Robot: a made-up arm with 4 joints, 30 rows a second.
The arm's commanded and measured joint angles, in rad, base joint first. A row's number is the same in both.
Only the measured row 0 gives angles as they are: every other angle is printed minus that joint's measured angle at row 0.
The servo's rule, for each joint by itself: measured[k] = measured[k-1] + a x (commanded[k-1-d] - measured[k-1]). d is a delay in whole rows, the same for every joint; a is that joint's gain. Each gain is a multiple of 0.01, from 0.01 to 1. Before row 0 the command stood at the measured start. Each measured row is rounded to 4 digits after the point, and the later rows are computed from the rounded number. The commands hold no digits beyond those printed.
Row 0, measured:
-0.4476 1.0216 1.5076 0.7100
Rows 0 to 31, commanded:
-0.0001 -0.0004 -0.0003 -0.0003
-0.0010 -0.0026 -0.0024 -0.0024
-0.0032 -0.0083 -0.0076 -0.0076
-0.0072 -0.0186 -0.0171 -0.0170
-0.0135 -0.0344 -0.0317 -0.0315
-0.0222 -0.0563 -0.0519 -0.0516
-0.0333 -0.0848 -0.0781 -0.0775
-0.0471 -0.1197 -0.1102 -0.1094
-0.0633 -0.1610 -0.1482 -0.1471
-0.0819 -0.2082 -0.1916 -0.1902
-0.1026 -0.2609 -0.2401 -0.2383
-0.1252 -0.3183 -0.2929 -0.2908
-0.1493 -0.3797 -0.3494 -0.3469
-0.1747 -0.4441 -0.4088 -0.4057
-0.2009 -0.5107 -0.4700 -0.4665
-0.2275 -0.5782 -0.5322 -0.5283
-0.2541 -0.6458 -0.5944 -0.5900
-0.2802 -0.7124 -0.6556 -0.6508
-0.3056 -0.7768 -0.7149 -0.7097
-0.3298 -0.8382 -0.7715 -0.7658
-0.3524 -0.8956 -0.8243 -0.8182
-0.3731 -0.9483 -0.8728 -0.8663
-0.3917 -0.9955 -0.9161 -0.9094
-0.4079 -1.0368 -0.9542 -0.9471
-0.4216 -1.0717 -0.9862 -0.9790
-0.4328 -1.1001 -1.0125 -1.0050
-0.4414 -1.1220 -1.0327 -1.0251
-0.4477 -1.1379 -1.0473 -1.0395
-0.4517 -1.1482 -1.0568 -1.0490
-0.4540 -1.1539 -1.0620 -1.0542
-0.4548 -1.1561 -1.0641 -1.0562
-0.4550 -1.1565 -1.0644 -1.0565
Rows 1 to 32, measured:
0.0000 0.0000 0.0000 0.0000
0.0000 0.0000 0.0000 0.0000
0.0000 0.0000 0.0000 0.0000
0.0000 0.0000 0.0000 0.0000
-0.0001 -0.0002 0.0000 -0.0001
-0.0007 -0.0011 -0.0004 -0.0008
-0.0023 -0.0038 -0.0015 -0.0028
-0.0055 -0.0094 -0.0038 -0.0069
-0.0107 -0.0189 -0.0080 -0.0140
-0.0182 -0.0331 -0.0146 -0.0249
-0.0280 -0.0527 -0.0241 -0.0402
-0.0404 -0.0782 -0.0370 -0.0603
-0.0553 -0.1097 -0.0537 -0.0855
-0.0726 -0.1471 -0.0744 -0.1159
-0.0921 -0.1903 -0.0993 -0.1514
-0.1136 -0.2389 -0.1283 -0.1918
-0.1368 -0.2924 -0.1615 -0.2368
-0.1614 -0.3500 -0.1986 -0.2858
-0.1871 -0.4111 -0.2393 -0.3382
-0.2134 -0.4746 -0.2832 -0.3933
-0.2399 -0.5397 -0.3299 -0.4503
-0.2661 -0.6053 -0.3788 -0.5084
-0.2918 -0.6705 -0.4292 -0.5668
-0.3165 -0.7342 -0.4805 -0.6245
-0.3398 -0.7955 -0.5321 -0.6807
-0.3614 -0.8536 -0.5832 -0.7345
-0.3811 -0.9075 -0.6331 -0.7852
-0.3985 -0.9566 -0.6813 -0.8322
-0.4135 -1.0003 -0.7270 -0.8748
-0.4260 -1.0382 -0.7698 -0.9126
-0.4360 -1.0700 -0.8092 -0.9452
-0.4436 -1.0958 -0.8449 -0.9725
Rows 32 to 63, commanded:
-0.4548 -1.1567 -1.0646 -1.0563
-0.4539 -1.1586 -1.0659 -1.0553
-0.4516 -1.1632 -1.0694 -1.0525
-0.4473 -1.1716 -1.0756 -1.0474
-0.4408 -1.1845 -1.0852 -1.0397
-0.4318 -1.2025 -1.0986 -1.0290
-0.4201 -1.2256 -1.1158 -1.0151
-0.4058 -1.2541 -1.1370 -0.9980
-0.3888 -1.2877 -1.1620 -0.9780
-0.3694 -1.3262 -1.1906 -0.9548
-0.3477 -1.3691 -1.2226 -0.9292
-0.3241 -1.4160 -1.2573 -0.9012
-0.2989 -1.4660 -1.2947 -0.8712
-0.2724 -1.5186 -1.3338 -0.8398
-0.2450 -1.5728 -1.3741 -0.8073
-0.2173 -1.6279 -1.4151 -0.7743
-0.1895 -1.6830 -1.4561 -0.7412
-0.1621 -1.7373 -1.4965 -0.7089
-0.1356 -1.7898 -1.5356 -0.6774
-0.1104 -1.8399 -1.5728 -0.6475
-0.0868 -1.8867 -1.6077 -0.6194
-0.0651 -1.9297 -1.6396 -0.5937
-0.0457 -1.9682 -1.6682 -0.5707
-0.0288 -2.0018 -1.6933 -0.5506
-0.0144 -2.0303 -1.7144 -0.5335
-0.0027 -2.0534 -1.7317 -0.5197
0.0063 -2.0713 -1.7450 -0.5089
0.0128 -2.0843 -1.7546 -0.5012
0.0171 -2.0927 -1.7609 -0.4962
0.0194 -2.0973 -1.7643 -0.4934
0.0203 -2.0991 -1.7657 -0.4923
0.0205 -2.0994 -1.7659 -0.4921
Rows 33 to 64, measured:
-0.4489 -1.1157 -0.8767 -0.9947
-0.4522 -1.1302 -0.9045 -1.0120
-0.4539 -1.1400 -0.9284 -1.0248
-0.4546 -1.1463 -0.9488 -1.0340
-0.4547 -1.1503 -0.9662 -1.0405
-0.4542 -1.1535 -0.9812 -1.0448
-0.4525 -1.1572 -0.9944 -1.0470
-0.4491 -1.1627 -1.0066 -1.0471
-0.4437 -1.1710 -1.0184 -1.0450
-0.4360 -1.1830 -1.0304 -1.0404
-0.4257 -1.1992 -1.0432 -1.0331
-0.4128 -1.2201 -1.0573 -1.0229
-0.3972 -1.2458 -1.0730 -1.0099
-0.3791 -1.2764 -1.0906 -0.9939
-0.3587 -1.3116 -1.1104 -0.9751
-0.3362 -1.3513 -1.1324 -0.9537
-0.3120 -1.3949 -1.1567 -0.9298
-0.2863 -1.4419 -1.1833 -0.9037
-0.2595 -1.4916 -1.2119 -0.8757
-0.2321 -1.5434 -1.2424 -0.8463
-0.2044 -1.5964 -1.2745 -0.8158
-0.1769 -1.6499 -1.3078 -0.7848
-0.1501 -1.7031 -1.3420 -0.7537
-0.1243 -1.7551 -1.3766 -0.7229
-0.0999 -1.8051 -1.4113 -0.6929
-0.0773 -1.8524 -1.4455 -0.6641
-0.0568 -1.8964 -1.4789 -0.6370
-0.0386 -1.9365 -1.5111 -0.6119
-0.0229 -1.9721 -1.5416 -0.5892
-0.0098 -2.0030 -1.5701 -0.5690
0.0007 -2.0290 -1.5963 -0.5516
0.0086 -2.0500 -1.6200 -0.5370

